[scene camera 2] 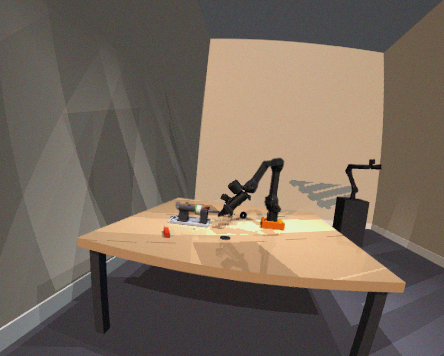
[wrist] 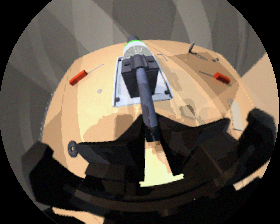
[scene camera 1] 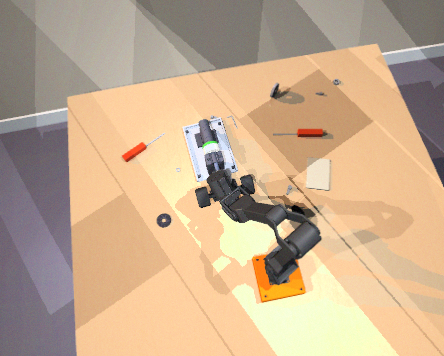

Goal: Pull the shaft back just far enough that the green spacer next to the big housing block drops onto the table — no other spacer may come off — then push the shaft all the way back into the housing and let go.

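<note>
Dark shaft [wrist: 151,127], pale card [scene camera 1: 318,170] in sight. My gripper [wrist: 147,115] too.
</note>
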